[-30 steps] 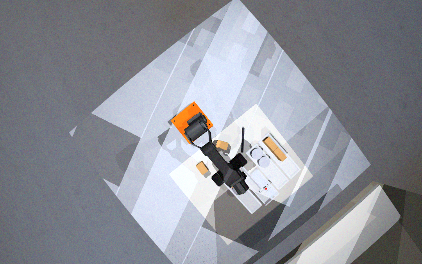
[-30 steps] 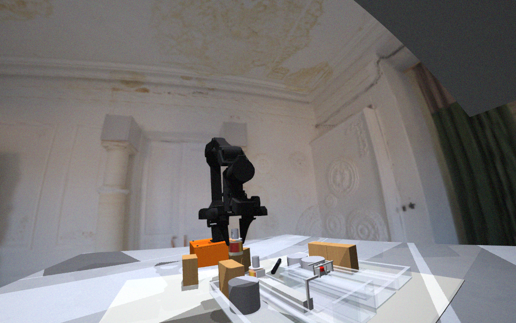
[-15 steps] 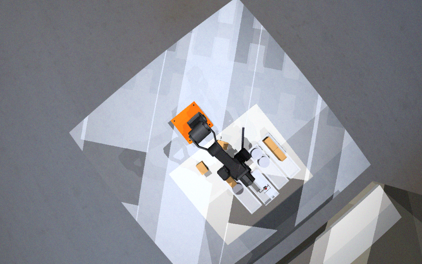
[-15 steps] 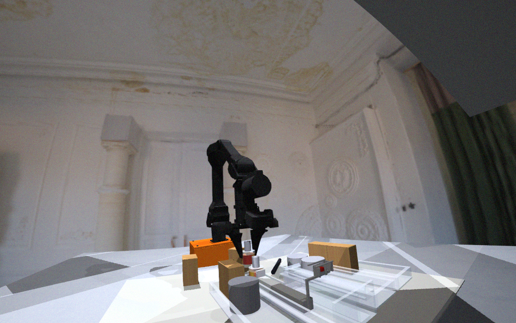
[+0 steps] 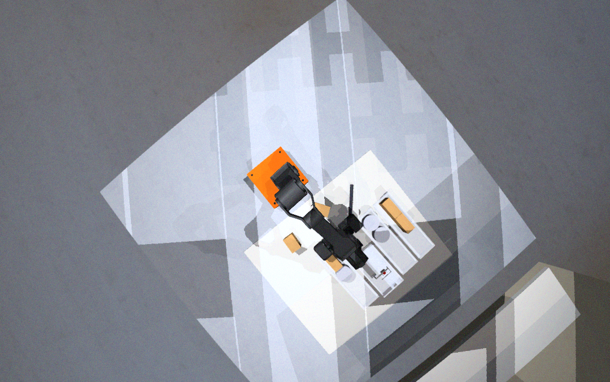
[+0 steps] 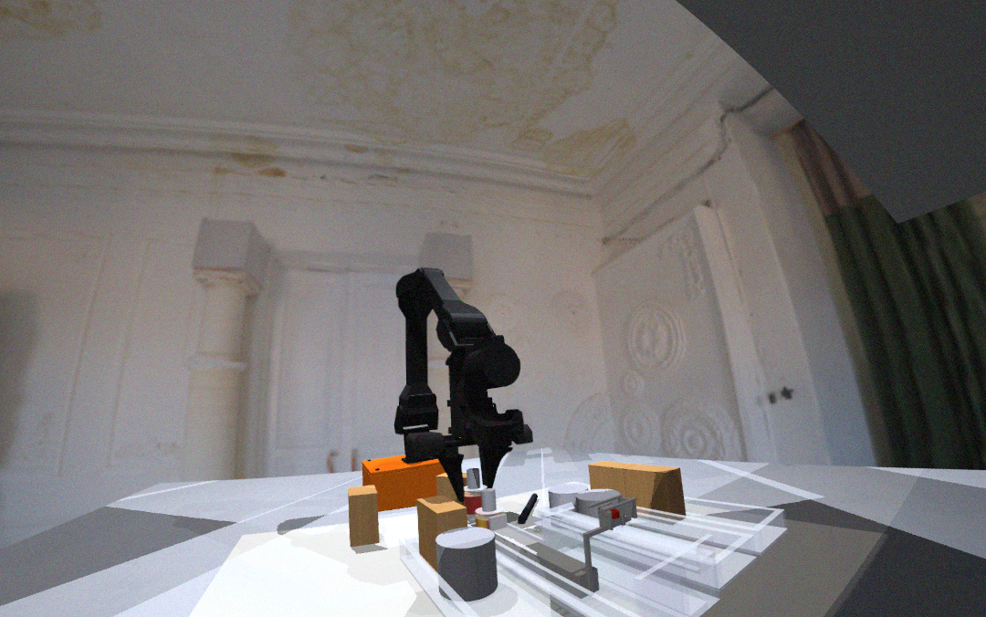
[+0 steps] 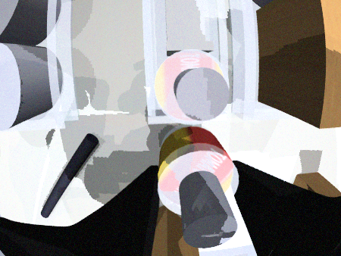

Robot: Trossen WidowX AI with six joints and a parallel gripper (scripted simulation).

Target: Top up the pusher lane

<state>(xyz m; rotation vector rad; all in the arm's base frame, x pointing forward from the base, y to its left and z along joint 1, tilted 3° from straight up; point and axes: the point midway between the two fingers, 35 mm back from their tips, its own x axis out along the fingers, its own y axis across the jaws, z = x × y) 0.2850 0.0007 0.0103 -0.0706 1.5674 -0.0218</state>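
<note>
My gripper tip is now 50 mm past the dark stick, 120 mm to the right of it and 50 mm above it. Also, from my gripper tip: red mark (230 mm ahead, 40 mm to the left, 20 mm above).
</note>
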